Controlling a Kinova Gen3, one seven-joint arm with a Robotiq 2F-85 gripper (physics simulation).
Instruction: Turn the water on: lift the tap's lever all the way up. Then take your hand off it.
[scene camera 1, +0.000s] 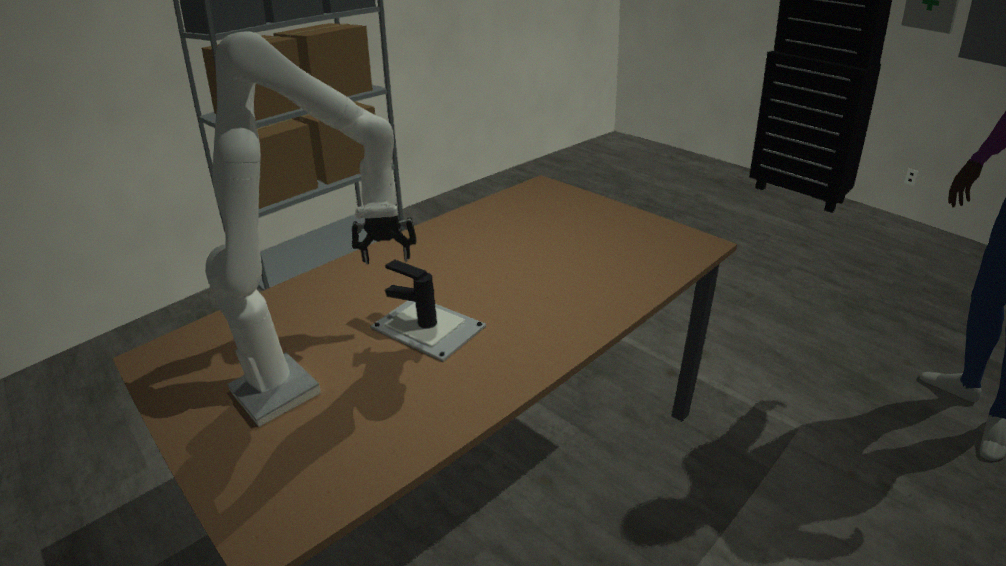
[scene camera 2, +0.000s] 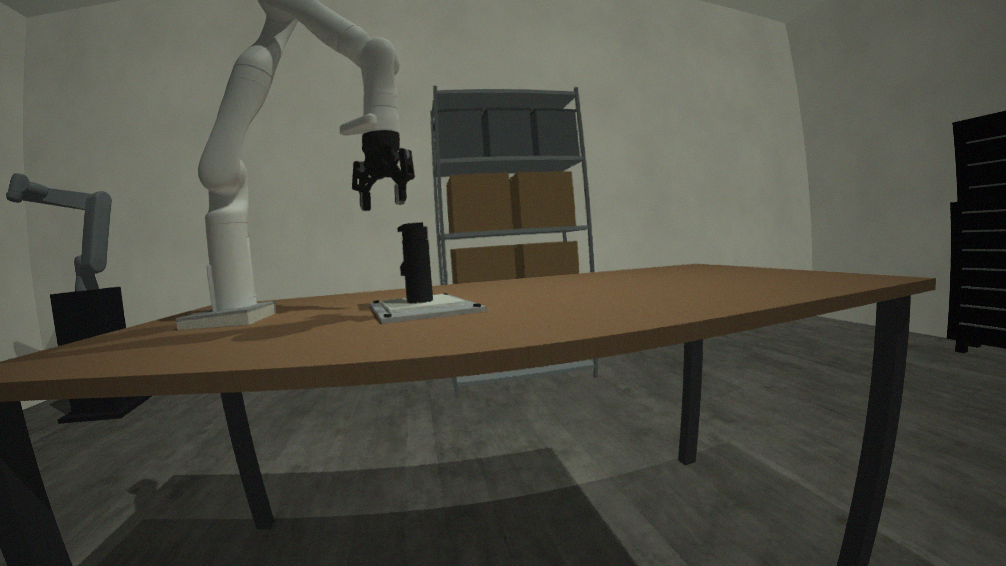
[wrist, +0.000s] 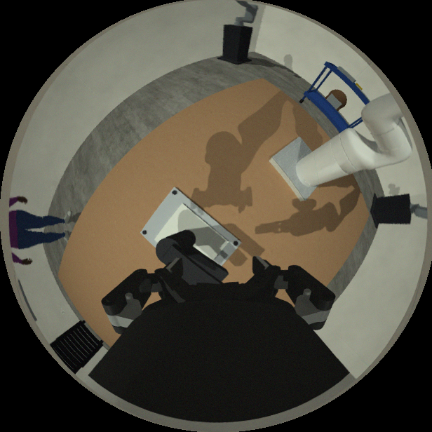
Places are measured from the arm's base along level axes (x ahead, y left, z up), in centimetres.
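Where they show: gripper, fingertip midpoint: (scene camera 1: 386, 261) (scene camera 2: 382, 207); arm's base, origin of the base link: (scene camera 1: 270, 376) (scene camera 2: 236, 307).
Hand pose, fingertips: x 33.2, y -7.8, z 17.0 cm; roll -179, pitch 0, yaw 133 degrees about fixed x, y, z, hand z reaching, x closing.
Note:
Each offset is from my fingertips to the centre of the thing. "*": to the spot under its first point. Level surfaces: height alone.
The black tap {* dx +3.5, dy -7.9, dz -11.0 cm} (scene camera 1: 425, 304) (scene camera 2: 417, 266) stands upright on a pale plate {dx +5.2, dy -6.1, dz -18.8 cm} (scene camera 1: 450, 344) (scene camera 2: 460, 308) (wrist: 159, 216). Its flat lever {dx +5.0, dy -0.8, dz -4.3 cm} (scene camera 1: 406, 269) (wrist: 204, 265) sticks out from the top on the robot's side, close to level, above the shorter spout {dx +4.9, dy +0.8, dz -11.6 cm} (scene camera 1: 400, 292). In scene camera 2 the lever is seen nearly end-on and its angle is hard to tell. My gripper (scene camera 1: 385, 259) (scene camera 2: 382, 204) (wrist: 217, 265) points down, open and empty. Its fingertips are a little above the lever's free end, with a gap to the tap in scene camera 2.
The arm's base (scene camera 1: 277, 401) (scene camera 2: 225, 316) (wrist: 290, 167) is on the same wooden table {dz -19.4 cm} (scene camera 1: 562, 281) (scene camera 2: 597, 302) (wrist: 125, 170). A shelf rack (scene camera 2: 581, 197) stands behind the table. A person (scene camera 1: 984, 309) (wrist: 37, 224) stands off beyond the table.

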